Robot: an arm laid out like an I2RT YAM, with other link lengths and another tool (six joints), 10 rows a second.
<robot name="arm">
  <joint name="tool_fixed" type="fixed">
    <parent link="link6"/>
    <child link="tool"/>
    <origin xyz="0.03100 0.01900 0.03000" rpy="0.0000 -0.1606 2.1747"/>
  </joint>
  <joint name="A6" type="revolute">
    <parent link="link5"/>
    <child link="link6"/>
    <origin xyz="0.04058 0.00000 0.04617" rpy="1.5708 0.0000 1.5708"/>
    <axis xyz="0 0 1"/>
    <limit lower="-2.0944" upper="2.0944"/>
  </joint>
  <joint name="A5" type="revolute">
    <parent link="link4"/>
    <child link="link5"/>
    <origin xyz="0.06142 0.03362 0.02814" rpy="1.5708 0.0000 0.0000"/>
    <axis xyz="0 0 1"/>
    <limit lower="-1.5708" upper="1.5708"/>
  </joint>
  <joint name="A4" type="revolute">
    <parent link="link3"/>
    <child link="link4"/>
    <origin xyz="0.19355 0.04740 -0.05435" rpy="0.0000 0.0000 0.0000"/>
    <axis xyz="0 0 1"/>
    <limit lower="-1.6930" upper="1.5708"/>
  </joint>
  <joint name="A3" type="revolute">
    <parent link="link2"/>
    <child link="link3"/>
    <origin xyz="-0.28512 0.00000 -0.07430" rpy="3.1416 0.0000 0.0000"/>
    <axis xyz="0 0 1"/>
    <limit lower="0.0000" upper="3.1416"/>
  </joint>
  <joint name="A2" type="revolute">
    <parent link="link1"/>
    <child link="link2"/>
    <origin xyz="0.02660 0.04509 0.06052" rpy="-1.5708 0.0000 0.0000"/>
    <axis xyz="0 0 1"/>
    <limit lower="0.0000" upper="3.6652"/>
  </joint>
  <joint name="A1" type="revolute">
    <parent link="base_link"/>
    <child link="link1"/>
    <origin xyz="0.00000 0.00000 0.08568" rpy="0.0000 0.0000 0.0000"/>
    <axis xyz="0 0 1"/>
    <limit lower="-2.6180" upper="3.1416"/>
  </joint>
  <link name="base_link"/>
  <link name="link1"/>
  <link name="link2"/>
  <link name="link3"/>
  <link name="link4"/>
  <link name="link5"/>
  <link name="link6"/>
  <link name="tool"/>
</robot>
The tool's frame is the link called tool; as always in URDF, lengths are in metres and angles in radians.
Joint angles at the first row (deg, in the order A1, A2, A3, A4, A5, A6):
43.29 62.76 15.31 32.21 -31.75 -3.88
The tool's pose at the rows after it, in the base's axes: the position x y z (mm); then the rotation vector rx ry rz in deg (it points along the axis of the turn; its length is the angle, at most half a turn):
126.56 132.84 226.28 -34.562 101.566 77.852
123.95 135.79 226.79 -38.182 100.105 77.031
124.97 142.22 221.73 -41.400 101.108 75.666
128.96 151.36 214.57 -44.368 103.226 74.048
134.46 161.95 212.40 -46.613 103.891 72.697
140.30 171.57 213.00 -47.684 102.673 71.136
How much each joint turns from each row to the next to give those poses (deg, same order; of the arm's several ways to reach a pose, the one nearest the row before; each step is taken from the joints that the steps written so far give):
1.24 -1.90 -0.15 -2.08 -0.07 -3.80
1.60 0.02 -0.07 -0.24 0.47 -2.76
1.57 2.82 0.24 0.13 0.74 -2.47
1.31 4.51 0.85 0.29 0.72 -2.23
1.18 3.88 1.69 0.46 0.94 -1.70
1.12 3.09 1.14 2.27 1.79 -1.27

